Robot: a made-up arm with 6 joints. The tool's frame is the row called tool.
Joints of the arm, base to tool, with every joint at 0 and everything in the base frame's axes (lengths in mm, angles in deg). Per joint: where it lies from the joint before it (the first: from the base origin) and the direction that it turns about. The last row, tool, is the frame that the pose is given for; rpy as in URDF.
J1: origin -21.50 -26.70 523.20 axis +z
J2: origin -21.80 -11.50 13.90 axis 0 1 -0.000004
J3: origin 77.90 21.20 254.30 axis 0 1 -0.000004
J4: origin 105.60 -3.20 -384.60 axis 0 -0.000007 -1
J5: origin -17.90 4.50 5.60 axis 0 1 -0.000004
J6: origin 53.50 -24.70 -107.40 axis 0 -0.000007 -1
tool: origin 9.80 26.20 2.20 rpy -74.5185 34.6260 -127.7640
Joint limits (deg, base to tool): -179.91..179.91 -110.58..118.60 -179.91..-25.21 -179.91..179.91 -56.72..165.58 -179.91..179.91
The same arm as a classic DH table. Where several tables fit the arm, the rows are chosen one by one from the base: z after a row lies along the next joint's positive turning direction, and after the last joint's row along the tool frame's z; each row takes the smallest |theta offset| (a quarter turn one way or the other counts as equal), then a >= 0, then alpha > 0; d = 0 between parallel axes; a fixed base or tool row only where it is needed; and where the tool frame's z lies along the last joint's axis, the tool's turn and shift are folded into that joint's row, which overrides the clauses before.
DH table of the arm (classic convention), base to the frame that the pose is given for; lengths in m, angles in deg. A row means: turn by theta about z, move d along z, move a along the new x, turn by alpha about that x. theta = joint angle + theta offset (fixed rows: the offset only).
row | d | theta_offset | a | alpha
base (fixed) | 0 | 51.16 | -0.0343 | 0
J1 | 0.5371 | -51.16 | -0.0218 | -90
J2 | 0 | -72.97 | 0.266 | 0
J3 | 0.0065 | 72.97 | 0.1056 | -90
J4 | 0.379 | 0 | -0.0179 | 90
J5 | -0.0202 | 0 | 0.0535 | -90
J6 | 0.1024 | -43.29 | 0.0251 | -102.69
tool (fixed) | -0.0127 | -144.38 | 0 | 0
Joint limits (deg, base to tool): -179.91..179.91 -110.58..118.6 -179.91..-25.21 -179.91..179.91 -56.72..165.58 -179.91..179.91

